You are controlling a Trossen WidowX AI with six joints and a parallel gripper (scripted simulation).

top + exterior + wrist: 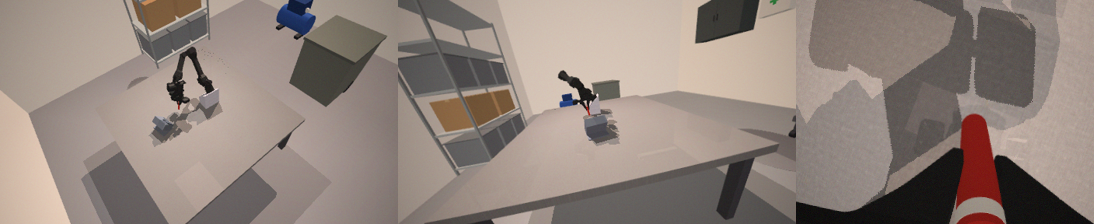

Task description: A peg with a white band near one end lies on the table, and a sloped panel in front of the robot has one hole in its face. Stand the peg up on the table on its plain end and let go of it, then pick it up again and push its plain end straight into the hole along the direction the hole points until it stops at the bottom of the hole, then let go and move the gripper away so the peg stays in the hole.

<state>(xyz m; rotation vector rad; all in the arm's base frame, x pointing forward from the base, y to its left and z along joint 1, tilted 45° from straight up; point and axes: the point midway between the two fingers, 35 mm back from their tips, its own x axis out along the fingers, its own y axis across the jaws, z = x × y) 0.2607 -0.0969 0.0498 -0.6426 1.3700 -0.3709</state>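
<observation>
The grey sloped panel lies 19 cm ahead of my gripper tip, 2 cm to the left of it and 5 cm below it. Also, from my gripper tip: red peg (1 cm behind, 1 cm above).
</observation>
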